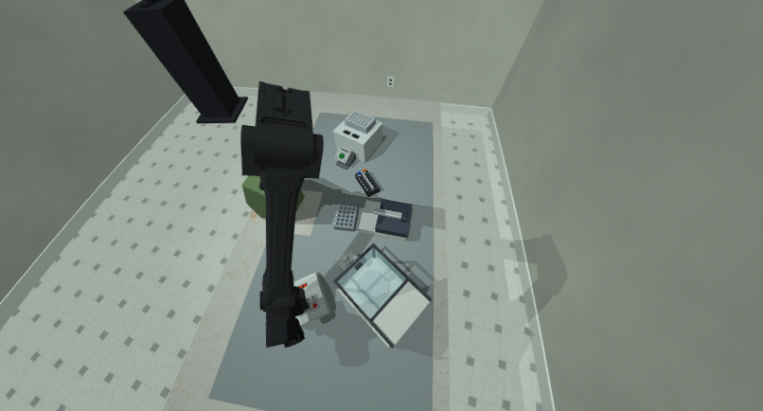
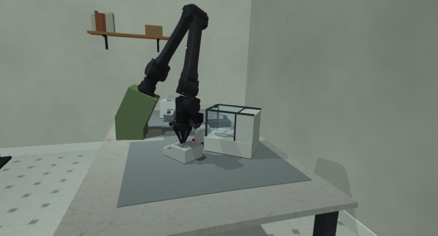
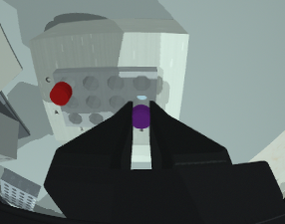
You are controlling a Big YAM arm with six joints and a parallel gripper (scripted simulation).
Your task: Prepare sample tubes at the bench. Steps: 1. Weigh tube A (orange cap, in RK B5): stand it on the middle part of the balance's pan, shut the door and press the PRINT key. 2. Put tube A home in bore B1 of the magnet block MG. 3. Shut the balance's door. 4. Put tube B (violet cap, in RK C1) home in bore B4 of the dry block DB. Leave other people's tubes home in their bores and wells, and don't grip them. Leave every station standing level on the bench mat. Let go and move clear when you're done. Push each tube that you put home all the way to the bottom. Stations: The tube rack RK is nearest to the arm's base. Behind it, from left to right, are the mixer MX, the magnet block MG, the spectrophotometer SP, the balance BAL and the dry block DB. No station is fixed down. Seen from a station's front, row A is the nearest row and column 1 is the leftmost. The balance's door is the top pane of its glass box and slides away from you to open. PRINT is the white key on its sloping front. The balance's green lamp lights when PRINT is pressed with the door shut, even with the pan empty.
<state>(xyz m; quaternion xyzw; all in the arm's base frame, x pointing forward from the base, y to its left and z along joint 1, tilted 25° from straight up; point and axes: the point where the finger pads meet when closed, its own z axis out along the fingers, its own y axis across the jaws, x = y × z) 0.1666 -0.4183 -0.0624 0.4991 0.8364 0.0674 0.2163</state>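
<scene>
Now: hand 2 cm above the tube B. From my hand the other things lie so: red-capped tube 5 cm ahead, 2 cm below, 1 cm to the left; then balance pan 24 cm ahead, 7 cm to the left, 1 cm below; then dry block DB 5 cm below, 3 cm to the left, 1 cm ahead.
</scene>
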